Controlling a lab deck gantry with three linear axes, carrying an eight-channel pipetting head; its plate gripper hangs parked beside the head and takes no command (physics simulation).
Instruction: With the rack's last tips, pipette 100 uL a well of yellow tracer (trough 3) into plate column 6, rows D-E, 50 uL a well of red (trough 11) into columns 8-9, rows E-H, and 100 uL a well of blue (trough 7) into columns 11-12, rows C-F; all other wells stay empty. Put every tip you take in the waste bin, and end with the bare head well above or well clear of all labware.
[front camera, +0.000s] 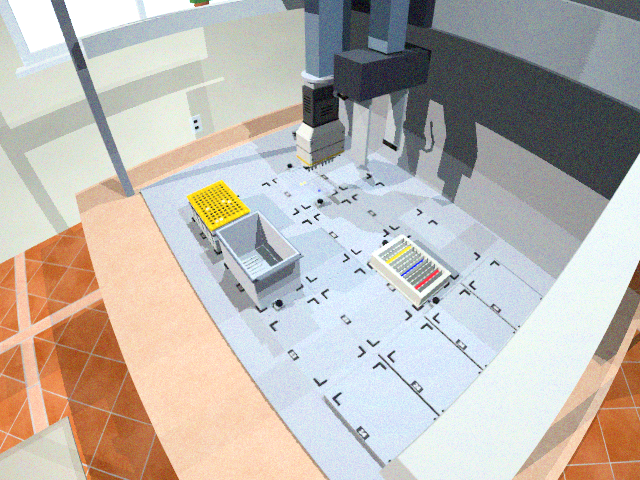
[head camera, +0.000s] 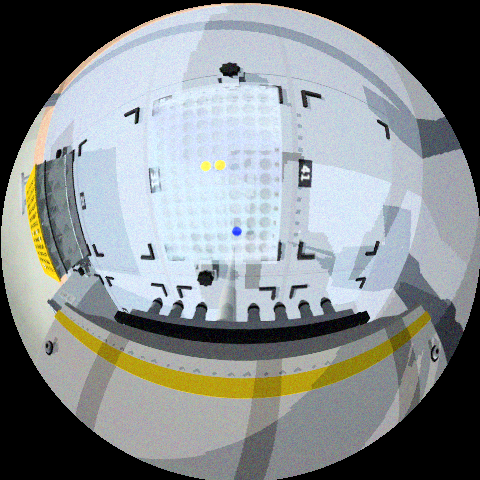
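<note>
The pipetting head (front camera: 320, 142) (head camera: 240, 415) is over the clear plate (front camera: 308, 190) (head camera: 278, 200). One pale tip (head camera: 228, 300) sits on a middle nozzle and points at the plate near a blue well (head camera: 236, 231) in column 11; whether it touches or holds liquid I cannot tell. The other nozzles are bare. Two yellow wells (head camera: 212, 165) show in column 6. No red shows in the plate. The trough block (front camera: 379, 266) holds yellow, blue and red. A few pale tips stand in the yellow rack (front camera: 214, 198) (head camera: 37, 225). The parked plate gripper (front camera: 376, 149) is open and empty beside the head.
The grey waste bin (front camera: 281, 286) (head camera: 57, 210) stands tall beside the tip rack, in front of the plate's area. Black clamp knobs (front camera: 320, 201) (head camera: 230, 69) stand at the plate's edges. A dark upright post (front camera: 95, 98) is at the deck's left corner.
</note>
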